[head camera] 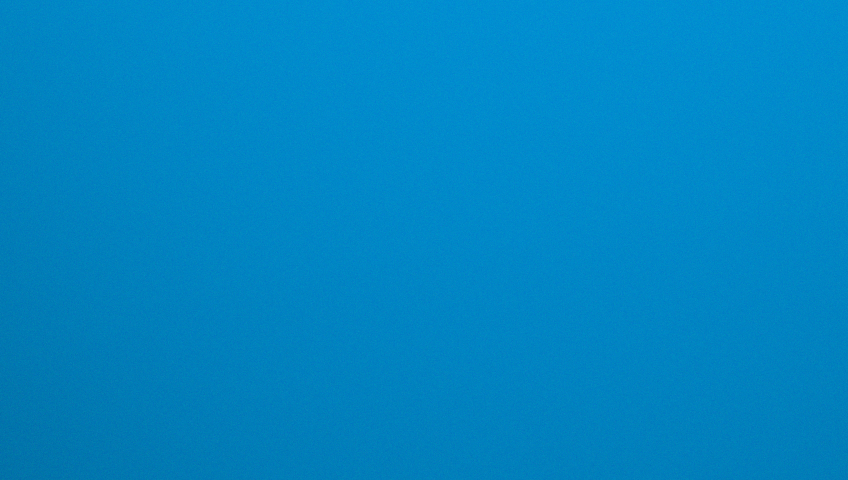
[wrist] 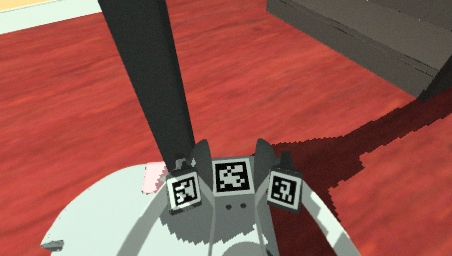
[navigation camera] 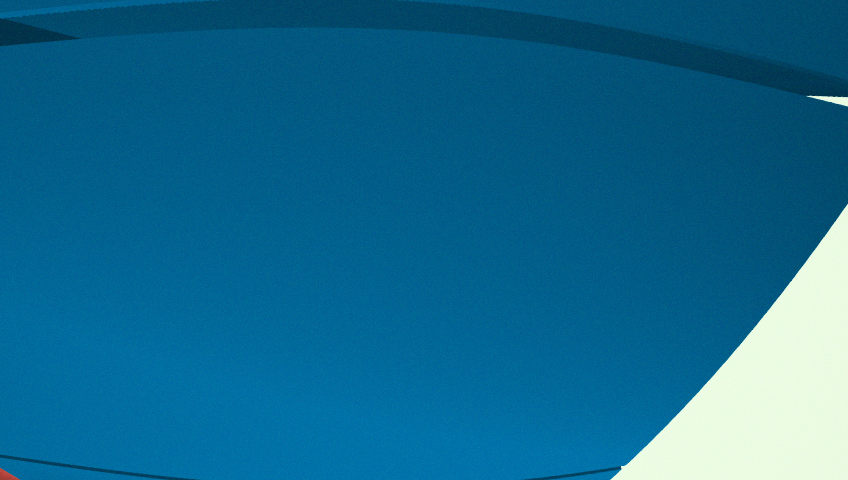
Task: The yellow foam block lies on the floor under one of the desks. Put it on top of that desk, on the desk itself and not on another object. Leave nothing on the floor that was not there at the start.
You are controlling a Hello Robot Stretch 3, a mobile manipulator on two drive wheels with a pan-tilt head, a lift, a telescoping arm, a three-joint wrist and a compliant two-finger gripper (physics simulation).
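Places are measured from the robot's base along level axes (x back, y down, z right), in centimetres.
Pixels of known places: gripper, fingertip midpoint: (wrist: pixel 232 156).
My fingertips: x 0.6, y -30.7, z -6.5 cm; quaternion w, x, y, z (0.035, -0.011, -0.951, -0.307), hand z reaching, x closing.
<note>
Behind a point stands the place of what it marks.
My gripper (wrist: pixel 232 156) @(x 0.6, y -30.7, z -6.5 cm) shows in the wrist view, low at the centre. Its two dark fingertips stand apart with no object between them, so it is open and empty. It hangs above my own pale base (wrist: pixel 105 210) @(x 17.9, y -16.0, z -9.4 cm), beside the black mast (wrist: pixel 150 75) @(x 6.7, y -35.6, z -11.6 cm). The yellow foam block does not show in the head, navigation or wrist view. No desk can be made out for certain in these frames.
A plain blue surface (head camera: pixel 423 237) @(x -1.6, y -136.0, z 35.3 cm) (navigation camera: pixel 386 237) @(x -4.8, y -124.5, z 33.8 cm) fills the head view and most of the navigation view, with a pale area (navigation camera: pixel 785 386) @(x 39.8, y -243.7, z 61.0 cm) at the right. In the wrist view, dark grey furniture (wrist: pixel 370 45) @(x -50.3, y -7.7, z -61.6 cm) stands on the red wood floor (wrist: pixel 260 90) @(x -12.6, y 0.0, z -51.9 cm) at the upper right.
</note>
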